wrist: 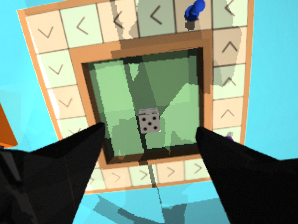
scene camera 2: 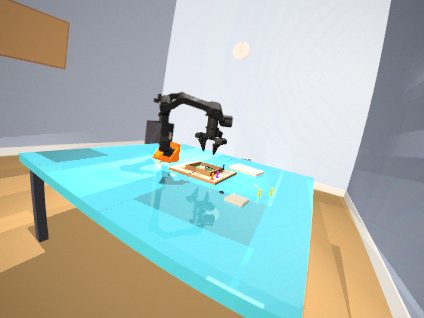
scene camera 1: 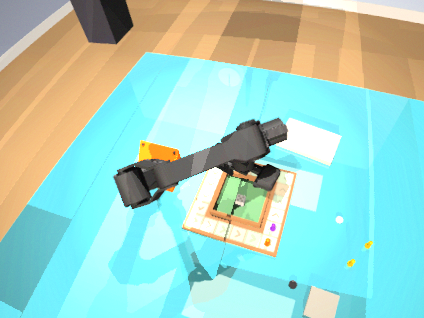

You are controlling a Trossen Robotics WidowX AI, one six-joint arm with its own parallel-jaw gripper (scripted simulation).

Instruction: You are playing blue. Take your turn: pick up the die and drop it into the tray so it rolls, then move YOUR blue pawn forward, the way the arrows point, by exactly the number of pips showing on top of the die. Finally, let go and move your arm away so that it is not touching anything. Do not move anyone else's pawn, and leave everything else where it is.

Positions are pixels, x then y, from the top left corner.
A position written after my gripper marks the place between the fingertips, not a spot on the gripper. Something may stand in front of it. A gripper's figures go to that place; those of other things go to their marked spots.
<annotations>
My gripper (scene camera 1: 243, 180): 0.82 m from the lens. A white slab (scene camera 1: 312, 142) is 1.03 m from the lens. A green tray (scene camera 1: 255, 197): 0.90 m from the lens. The marked spots on the green tray and the white slab are 0.29 m apart.
</annotations>
